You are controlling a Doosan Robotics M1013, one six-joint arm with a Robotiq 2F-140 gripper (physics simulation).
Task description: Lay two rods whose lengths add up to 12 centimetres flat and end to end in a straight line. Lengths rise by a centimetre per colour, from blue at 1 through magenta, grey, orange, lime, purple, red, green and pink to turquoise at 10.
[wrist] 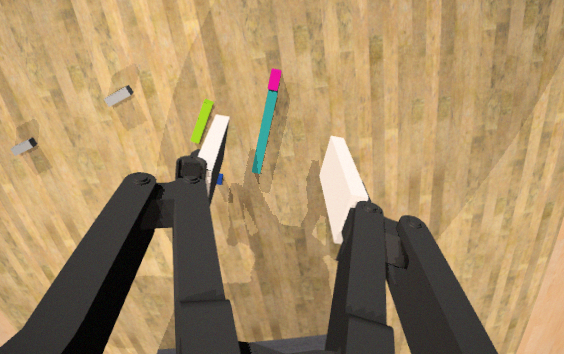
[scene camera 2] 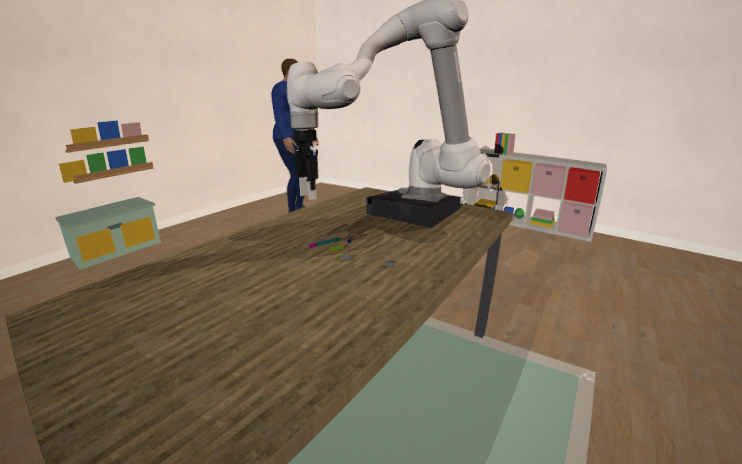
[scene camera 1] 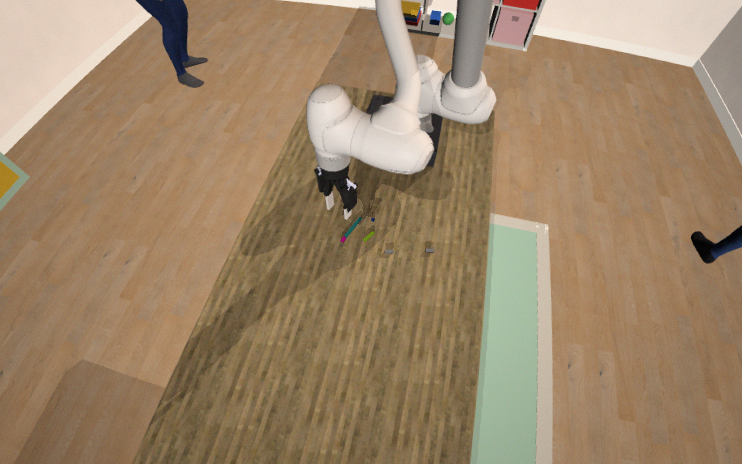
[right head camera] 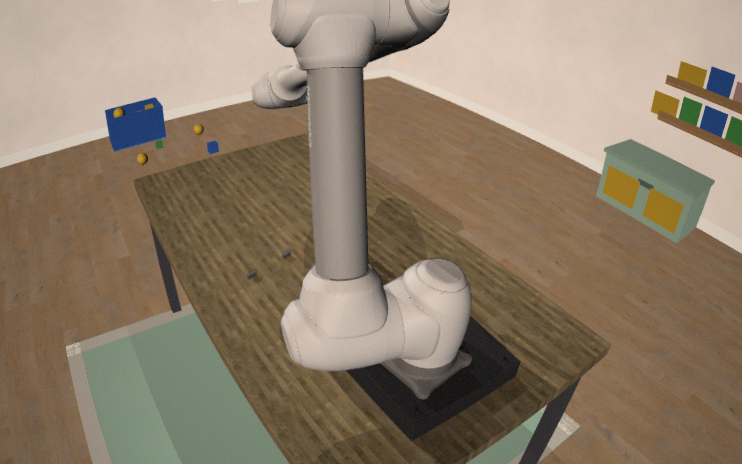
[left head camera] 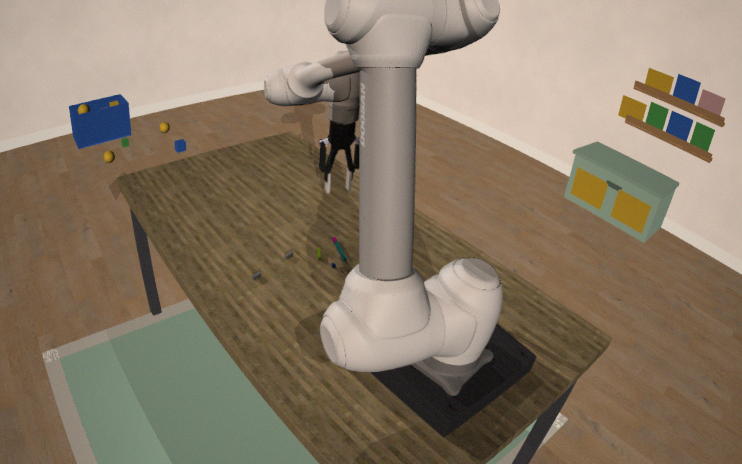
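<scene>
A turquoise rod lies flat on the table. A magenta rod lies flat at its end, in line with it; the ends look touching or nearly so. My gripper is open and empty, high above the table. A lime rod lies beside the turquoise one. A small blue rod is partly hidden by a finger in the wrist view. The arm hides the rods in the right head view.
Two grey rods lie apart to one side on the table. The arm's black base plate stands at one table end. A person stands behind the table.
</scene>
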